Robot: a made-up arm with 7 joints.
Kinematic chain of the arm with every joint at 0, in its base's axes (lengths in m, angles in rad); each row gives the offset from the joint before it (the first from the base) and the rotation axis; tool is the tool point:
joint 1: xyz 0 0 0.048 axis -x
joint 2: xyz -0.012 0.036 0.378 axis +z
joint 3: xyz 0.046 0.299 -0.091 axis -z
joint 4: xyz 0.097 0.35 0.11 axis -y
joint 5: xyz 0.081 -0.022 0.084 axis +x
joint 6: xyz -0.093 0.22 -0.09 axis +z
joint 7: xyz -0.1 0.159 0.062 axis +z
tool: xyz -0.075 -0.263 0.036
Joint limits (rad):
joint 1: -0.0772..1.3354
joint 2: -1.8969..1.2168
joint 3: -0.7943..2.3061
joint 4: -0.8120..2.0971
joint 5: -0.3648..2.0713
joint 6: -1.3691..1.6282
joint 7: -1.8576..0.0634
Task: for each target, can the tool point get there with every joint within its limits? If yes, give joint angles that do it. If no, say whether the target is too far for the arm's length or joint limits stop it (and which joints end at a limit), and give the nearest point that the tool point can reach.
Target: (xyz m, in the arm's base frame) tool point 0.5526 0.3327 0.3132
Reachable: yes | joints 0.4900 -1.0494 0.6383 0.2104 0.9619 1.1536 -0.7052
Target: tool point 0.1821 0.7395 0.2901
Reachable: yes | joints 0.1915 0.3718 1.7381 0.2877 0.2066 1.0700 -1.4890
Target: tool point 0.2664 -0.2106 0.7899
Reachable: yes | joints 0.3025 -1.2998 2.0523 -0.3705 0.4349 -0.1601 -0.2381
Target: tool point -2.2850 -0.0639 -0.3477
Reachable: no: too far | nearest point -1.2455 0.2451 -0.1740 | short by 1.098 m
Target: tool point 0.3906 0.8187 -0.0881
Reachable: yes | joints 0.5938 -0.4169 0.6979 0.4582 0.4246 0.6373 -1.1900
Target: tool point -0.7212 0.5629 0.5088
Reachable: yes | joints 0.5200 0.8622 0.0048 -0.0306 1.2388 0.6506 -1.5969
